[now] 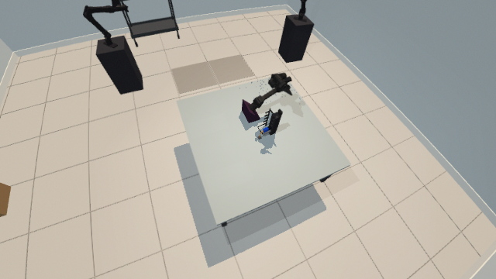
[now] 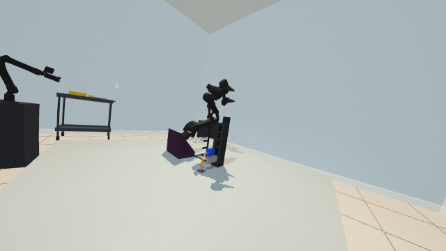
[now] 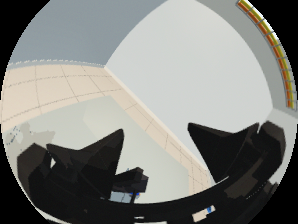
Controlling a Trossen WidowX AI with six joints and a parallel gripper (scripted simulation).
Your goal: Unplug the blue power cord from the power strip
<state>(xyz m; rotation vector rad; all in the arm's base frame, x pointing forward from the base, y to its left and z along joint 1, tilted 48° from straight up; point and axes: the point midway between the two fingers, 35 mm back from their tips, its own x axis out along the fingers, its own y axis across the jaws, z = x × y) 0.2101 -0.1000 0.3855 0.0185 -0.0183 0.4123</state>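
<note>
The blue plug lies 34 cm below my gripper tip, 17 cm to the right of it and 4 cm ahead of it.
</note>
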